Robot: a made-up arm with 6 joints.
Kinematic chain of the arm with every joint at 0, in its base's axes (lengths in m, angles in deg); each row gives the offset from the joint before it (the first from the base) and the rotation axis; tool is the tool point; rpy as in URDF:
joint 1: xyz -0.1 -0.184 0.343 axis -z
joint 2: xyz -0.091 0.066 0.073 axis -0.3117 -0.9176 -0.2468
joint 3: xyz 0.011 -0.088 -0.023 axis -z
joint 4: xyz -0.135 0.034 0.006 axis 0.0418 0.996 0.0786
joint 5: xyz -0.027 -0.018 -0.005 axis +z
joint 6: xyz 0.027 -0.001 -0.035 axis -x
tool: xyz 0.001 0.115 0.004 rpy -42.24 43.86 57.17
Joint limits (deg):
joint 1: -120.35..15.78
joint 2: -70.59..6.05
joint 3: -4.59..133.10
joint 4: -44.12..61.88
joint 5: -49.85..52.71
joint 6: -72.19..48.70
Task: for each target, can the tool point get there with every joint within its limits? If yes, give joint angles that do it. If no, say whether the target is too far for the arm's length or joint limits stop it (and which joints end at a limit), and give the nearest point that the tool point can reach.
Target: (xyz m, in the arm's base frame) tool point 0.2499 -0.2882 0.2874
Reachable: no: joint limits stop it (at a limit: joint 1, joint 2, joint 3) | nearest point 0.0701 -0.1751 0.3471 | short by 0.221 m
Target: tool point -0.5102 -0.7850 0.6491
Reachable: no: too far | nearest point -0.2968 -0.4724 0.4948 | short by 0.409 m
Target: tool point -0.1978 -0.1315 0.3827
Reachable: yes | joints -67.18 -52.87 109.52 -15.55 -23.96 -62.62
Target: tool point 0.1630 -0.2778 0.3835
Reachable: no: joint limits stop it (at a limit: joint 1, joint 2, joint 3) | nearest point 0.0659 -0.1899 0.3858 | short by 0.131 m
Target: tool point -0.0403 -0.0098 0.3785
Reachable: yes | joints 4.95 -2.53 89.51 13.49 27.76 -2.35
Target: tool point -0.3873 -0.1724 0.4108
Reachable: yes | joints -26.42 -26.91 15.55 -18.33 34.90 3.97
